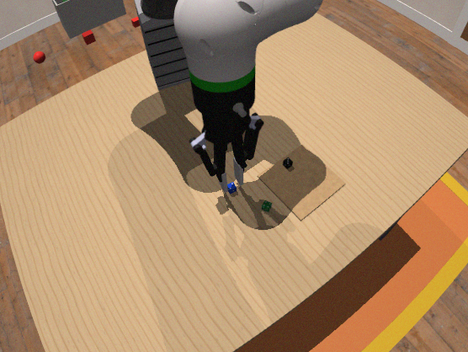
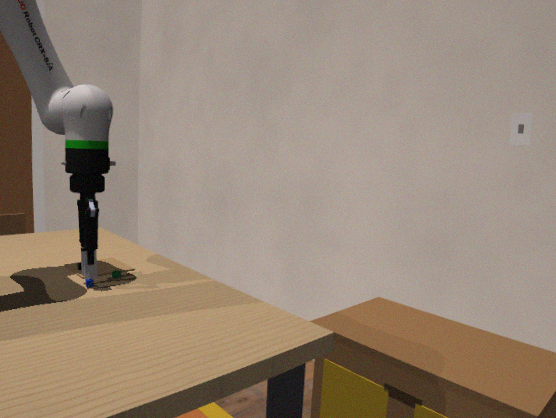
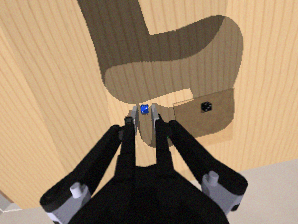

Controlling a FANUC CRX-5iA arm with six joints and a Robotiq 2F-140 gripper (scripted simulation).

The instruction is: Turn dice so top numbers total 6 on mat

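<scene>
Right now my hand is 50 mm above the blue die. From my hand the other things lie so: green die: 80 mm ahead, 50 mm below, 40 mm to the left; then tan mat: 140 mm to the left, 70 mm ahead, 50 mm below; then black die: 140 mm to the left, 40 mm below, 20 mm ahead.
</scene>
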